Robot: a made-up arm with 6 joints.
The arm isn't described. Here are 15 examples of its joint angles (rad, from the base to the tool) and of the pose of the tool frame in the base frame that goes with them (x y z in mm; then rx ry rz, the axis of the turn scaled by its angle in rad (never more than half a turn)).
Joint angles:
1: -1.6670 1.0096 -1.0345 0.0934 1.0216 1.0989
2: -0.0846 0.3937 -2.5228 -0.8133 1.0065 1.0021
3: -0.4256 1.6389 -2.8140 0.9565 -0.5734 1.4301
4: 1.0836 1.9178 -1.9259 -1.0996 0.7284 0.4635
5: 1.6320 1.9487 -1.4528 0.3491 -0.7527 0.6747
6: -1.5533 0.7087 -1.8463 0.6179 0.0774 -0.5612
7: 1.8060 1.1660 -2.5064 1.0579 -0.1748 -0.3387
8: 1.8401 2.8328 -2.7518 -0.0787 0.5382 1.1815
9: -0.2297 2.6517 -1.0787 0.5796 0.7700 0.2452
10: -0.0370 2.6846 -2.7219 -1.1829 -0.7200 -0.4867
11: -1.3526 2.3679 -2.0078 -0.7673 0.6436 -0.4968
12: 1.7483 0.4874 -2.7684 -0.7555 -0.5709 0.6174
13: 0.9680 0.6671 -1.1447 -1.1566 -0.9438 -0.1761
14: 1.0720 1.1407 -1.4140 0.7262 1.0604 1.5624
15: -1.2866 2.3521 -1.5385 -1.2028 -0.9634 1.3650
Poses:
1: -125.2 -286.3 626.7 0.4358 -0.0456 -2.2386
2: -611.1 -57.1 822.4 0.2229 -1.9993 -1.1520
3: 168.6 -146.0 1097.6 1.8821 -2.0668 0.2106
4: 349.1 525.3 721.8 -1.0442 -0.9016 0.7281
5: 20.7 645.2 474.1 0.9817 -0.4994 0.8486
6: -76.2 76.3 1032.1 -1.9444 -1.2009 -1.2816
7: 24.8 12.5 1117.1 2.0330 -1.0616 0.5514
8: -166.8 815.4 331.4 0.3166 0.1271 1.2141
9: 290.1 -95.0 -49.3 0.3000 1.4207 -0.3455
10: 746.8 7.7 557.4 -2.1213 -1.6642 0.6116
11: 67.0 -751.0 412.2 -1.1284 1.0515 -0.2662
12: 125.5 -654.8 770.1 -1.7966 2.2266 1.1037
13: -10.8 86.0 894.8 -0.6427 -2.9761 0.3910
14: 126.3 302.0 724.3 0.7768 0.9846 0.3298
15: 182.8 -672.4 289.1 -0.1966 -0.5895 -0.6691
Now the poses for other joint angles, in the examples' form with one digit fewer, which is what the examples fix.
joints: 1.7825 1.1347 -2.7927 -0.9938 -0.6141 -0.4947
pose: 18 -253 1073 0.213 -2.478 -1.270
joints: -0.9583 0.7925 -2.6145 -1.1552 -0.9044 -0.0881
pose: -263 389 969 1.969 0.866 0.247
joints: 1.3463 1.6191 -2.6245 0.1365 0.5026 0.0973
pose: 103 298 1064 0.633 -1.371 0.892
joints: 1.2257 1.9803 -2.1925 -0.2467 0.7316 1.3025
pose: 272 573 710 0.382 -0.106 0.511
